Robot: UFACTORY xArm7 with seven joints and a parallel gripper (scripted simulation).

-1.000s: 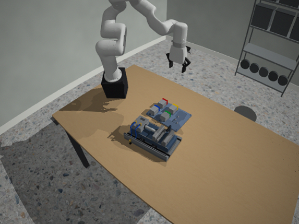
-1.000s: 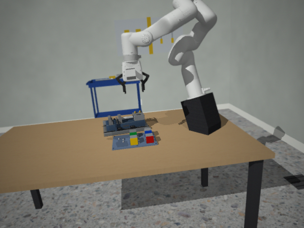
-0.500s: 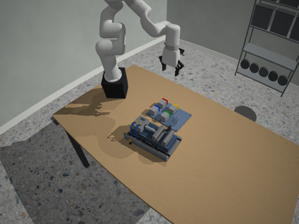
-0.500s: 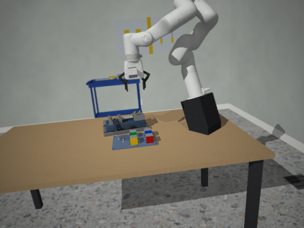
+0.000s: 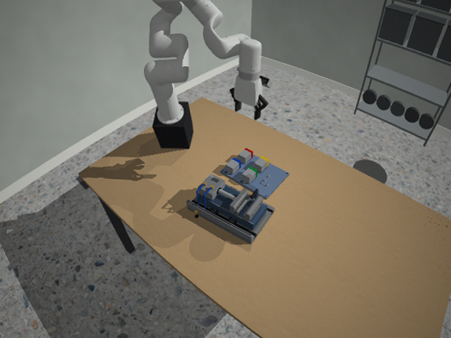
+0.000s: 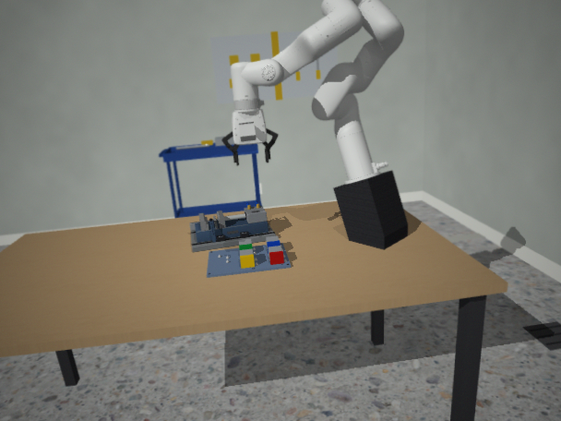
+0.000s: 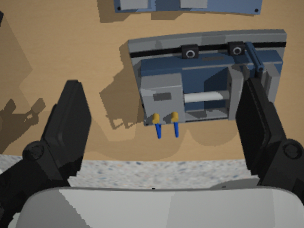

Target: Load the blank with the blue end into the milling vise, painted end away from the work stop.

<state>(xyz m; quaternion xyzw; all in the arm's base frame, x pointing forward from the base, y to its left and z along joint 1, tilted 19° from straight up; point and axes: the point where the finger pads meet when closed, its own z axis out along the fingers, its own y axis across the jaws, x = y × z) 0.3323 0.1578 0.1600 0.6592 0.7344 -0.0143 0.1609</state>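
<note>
My gripper is now 4 cm past the blue-ended blank, 3 cm to the left of it and 29 cm above it. From my hand the other things lie so: red-ended blank: 5 cm behind, 6 cm to the left, 29 cm below; then yellow-ended blank: 4 cm ahead, 7 cm to the left, 29 cm below; then green-ended blank: 5 cm ahead, 2 cm to the right, 29 cm below.
</note>
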